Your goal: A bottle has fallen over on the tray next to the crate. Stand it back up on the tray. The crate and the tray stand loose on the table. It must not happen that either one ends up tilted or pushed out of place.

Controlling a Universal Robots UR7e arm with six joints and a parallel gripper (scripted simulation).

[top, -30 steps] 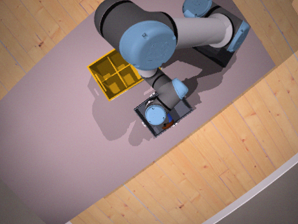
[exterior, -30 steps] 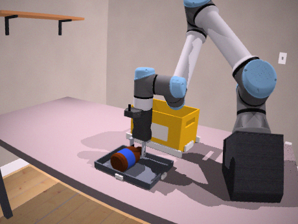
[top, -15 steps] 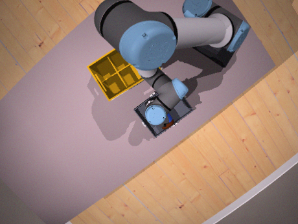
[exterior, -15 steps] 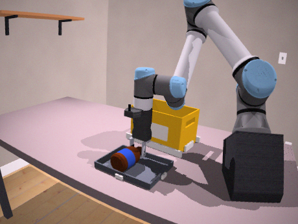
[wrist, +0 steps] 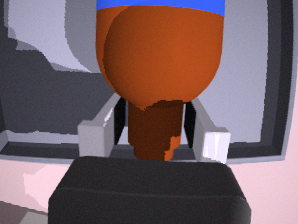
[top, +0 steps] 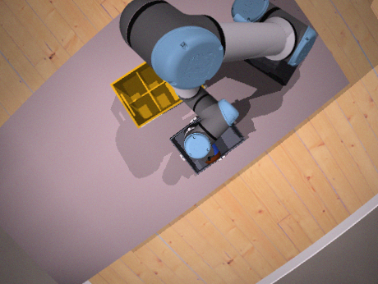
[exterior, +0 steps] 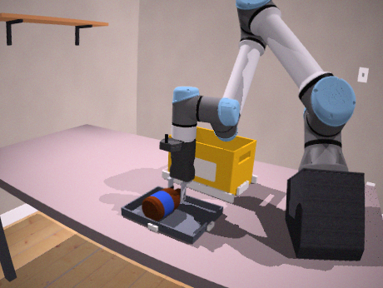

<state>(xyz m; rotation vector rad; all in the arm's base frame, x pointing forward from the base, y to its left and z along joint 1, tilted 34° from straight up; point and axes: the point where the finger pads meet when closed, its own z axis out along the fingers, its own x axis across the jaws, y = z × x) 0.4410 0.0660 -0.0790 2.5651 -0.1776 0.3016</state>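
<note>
The bottle lies 5 cm to the left of my hand, 1 cm below it and 1 cm ahead of it. Round my hand: dark grey tray 5 cm to the left, 3 cm below, 1 cm behind; yellow crate 24 cm to the right, 4 cm above, 3 cm behind.
</note>
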